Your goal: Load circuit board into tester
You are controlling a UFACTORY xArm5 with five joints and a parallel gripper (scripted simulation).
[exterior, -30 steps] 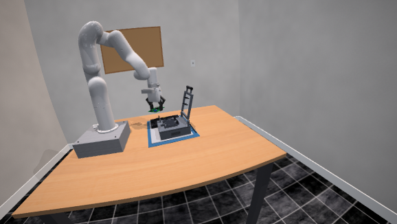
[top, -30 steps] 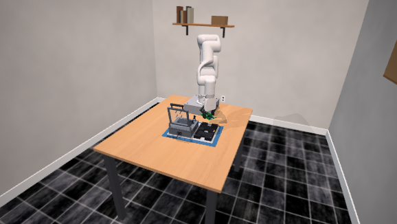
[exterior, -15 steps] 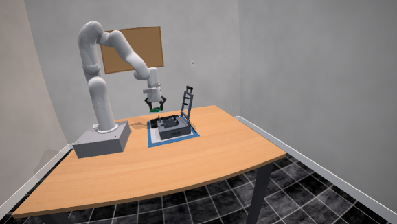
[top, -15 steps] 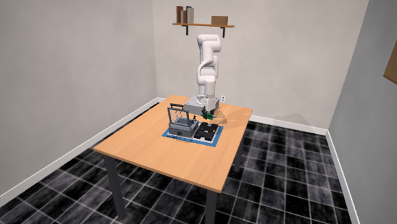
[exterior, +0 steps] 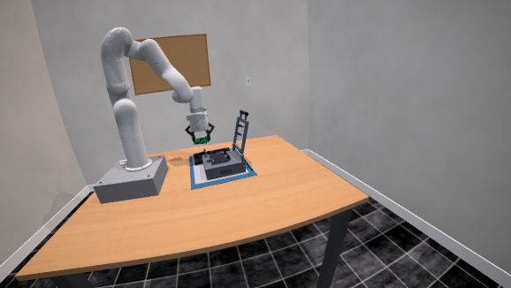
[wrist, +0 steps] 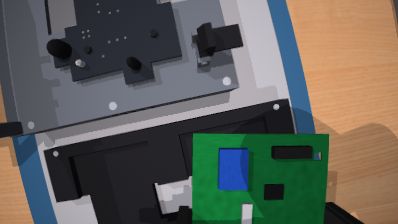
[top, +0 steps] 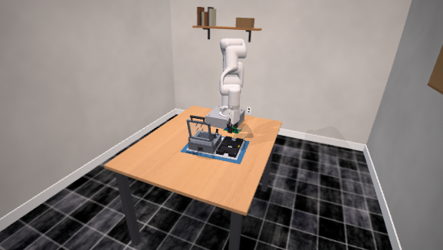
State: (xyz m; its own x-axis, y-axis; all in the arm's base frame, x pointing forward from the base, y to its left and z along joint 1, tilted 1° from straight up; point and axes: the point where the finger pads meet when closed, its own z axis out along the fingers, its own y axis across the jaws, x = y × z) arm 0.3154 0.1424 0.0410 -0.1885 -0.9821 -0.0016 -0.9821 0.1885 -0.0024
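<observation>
Right now my hand is right at the green circuit board. Round my hand: clear-windowed lid 19 cm ahead, 16 cm to the right, 6 cm above; tester 10 cm ahead, 13 cm to the right, 1 cm below.
</observation>
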